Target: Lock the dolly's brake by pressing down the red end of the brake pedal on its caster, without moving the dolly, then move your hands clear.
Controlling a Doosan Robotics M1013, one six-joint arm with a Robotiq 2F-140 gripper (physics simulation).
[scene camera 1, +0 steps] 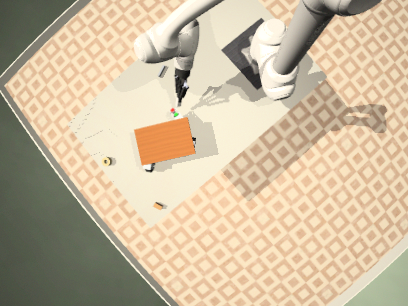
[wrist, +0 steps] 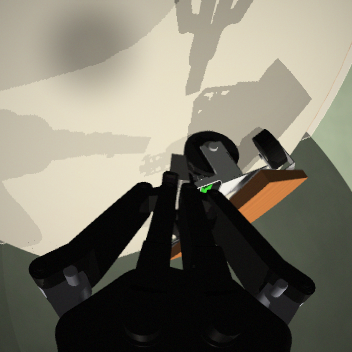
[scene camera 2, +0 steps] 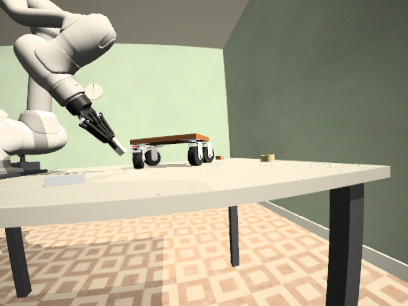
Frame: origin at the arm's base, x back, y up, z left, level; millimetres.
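Seen in the pictures: gripper, between the fingertips: [scene camera 1: 178, 106] [wrist: 176, 165] [scene camera 2: 123, 153].
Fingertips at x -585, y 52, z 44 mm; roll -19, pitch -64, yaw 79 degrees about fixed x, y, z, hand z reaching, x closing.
A point is followed by its place in that frame.
The dolly [scene camera 1: 165, 141] {y 111, x -737, z 195 mm} [scene camera 2: 170, 139] {y 97, x -758, z 83 mm} [wrist: 265, 192] {y 111, x -605, z 160 mm} has an orange wooden deck and stands upright on black-wheeled casters. The caster wheel [scene camera 2: 138, 159] {y 26, x -629, z 77 mm} [wrist: 192, 150] {y 19, x -604, z 86 mm} nearest the gripper carries the brake pedal. The pedal's red end [scene camera 1: 173, 110] {y 74, x -622, z 59 mm} [scene camera 2: 135, 147] {y 72, x -629, z 55 mm} sticks out from the deck; its green part [scene camera 1: 176, 114] {y 73, x -618, z 87 mm} [wrist: 206, 188] {y 74, x -616, z 84 mm} lies closer to the deck. My gripper [scene camera 1: 179, 104] {y 52, x -585, z 44 mm} [scene camera 2: 119, 147] {y 52, x -585, z 44 mm} [wrist: 176, 165] {y 52, x -585, z 44 mm} is shut and empty, tilted down. In scene view 2 its tips are left of the pedal, with a small gap between. In the wrist view the fingers hide the red end.
The pale table [scene camera 1: 125, 185] {y -14, x -1117, z 289 mm} [scene camera 2: 280, 180] {y -14, x -1002, z -293 mm} bears a grey block [scene camera 1: 163, 71] {y 0, x -570, z -211 mm} [scene camera 2: 64, 180] {y -4, x -577, z -223 mm} near the gripper's side. A yellow ring [scene camera 1: 109, 160] {y 11, x -1120, z 108 mm} [scene camera 2: 267, 158] {y 1, x -1134, z 78 mm} and a small orange block [scene camera 1: 158, 205] {y 10, x -982, z 493 mm} [scene camera 2: 220, 157] {y 1, x -993, z 475 mm} lie beyond the dolly. The arm's base stands on a dark plate [scene camera 1: 235, 50] {y -4, x -115, z -109 mm}.
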